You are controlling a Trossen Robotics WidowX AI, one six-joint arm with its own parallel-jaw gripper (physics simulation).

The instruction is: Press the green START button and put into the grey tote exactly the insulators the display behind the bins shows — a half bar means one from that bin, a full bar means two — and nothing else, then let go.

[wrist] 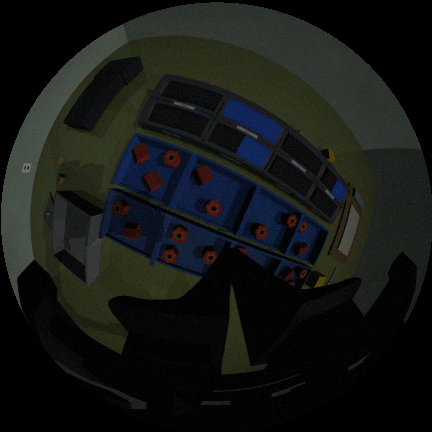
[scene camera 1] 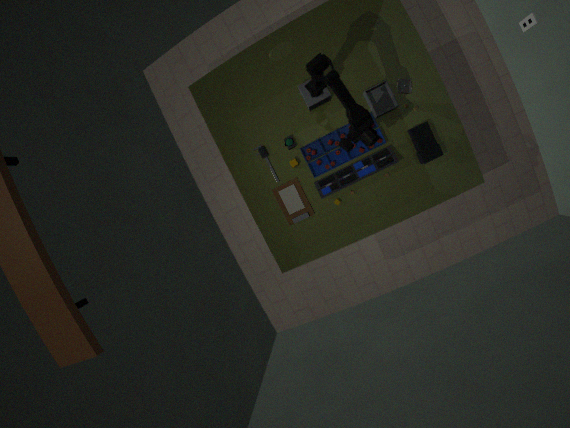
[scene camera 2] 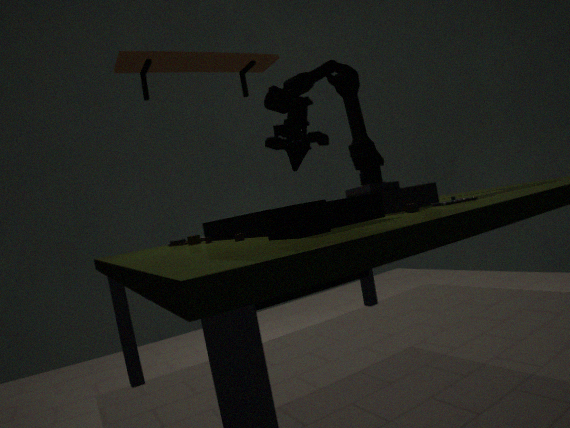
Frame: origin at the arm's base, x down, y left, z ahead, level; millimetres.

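Seen in the pictures: gripper, fingertip midpoint: (wrist: 228, 253) (scene camera 1: 354, 139) (scene camera 2: 295, 171); arm's base at its link origin: (scene camera 1: 315, 90) (scene camera 2: 372, 185).
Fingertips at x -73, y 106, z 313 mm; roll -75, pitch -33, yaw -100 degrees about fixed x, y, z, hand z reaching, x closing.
Note:
Pixels of each thing's middle, then the offset from my fingertips to it. "spot": a spot on its surface instead.
- display at a spot on its surface: (wrist: 252, 120) (scene camera 1: 366, 169) spot: dx +98, dy +33, dz +161 mm
- grey tote at the middle of its body: (wrist: 73, 236) (scene camera 2: 398, 199) (scene camera 1: 380, 99) dx +130, dy +214, dz -176 mm
- green button at the middle of its body: (scene camera 1: 289, 142) dx +137, dy -323, dz -103 mm
- black box at the middle of its body: (scene camera 2: 326, 214) (wrist: 99, 89) (scene camera 1: 424, 142) dx +129, dy +379, dz +110 mm
- wood-framed board at the middle of its body: (wrist: 350, 226) (scene camera 1: 292, 201) dx +148, dy -407, dz +223 mm
- dark-headed tool at a spot on its surface: (scene camera 1: 263, 152) spot: dx +138, dy -484, dz -98 mm
My gripper (scene camera 2: 296, 169) (wrist: 228, 253) is shut and empty, high above the blue bins (scene camera 1: 334, 159) (wrist: 227, 190). Its fingers hide part of the near bins in the wrist view. The bins form two rows of four and hold red hexagonal insulators (wrist: 172, 158) (wrist: 213, 208). On the display (scene camera 1: 366, 168) (wrist: 252, 120), the second column from the left in the wrist view has a full blue bar in its far cell and a half bar in its near cell; the far rightmost cell has a half bar. No insulator is visible in the grey tote (scene camera 1: 371, 106) (wrist: 93, 252). The green button (scene camera 1: 289, 142) stands beside the bins.
A black box (scene camera 1: 425, 142) (wrist: 102, 95) stands beyond the tote side. Yellow blocks (scene camera 1: 293, 162) (scene camera 1: 337, 202) lie near the bins and display. A wood-framed board (scene camera 1: 281, 206) (wrist: 339, 256) lies past the display's end. A dark-headed tool (scene camera 1: 263, 152) lies near the button.

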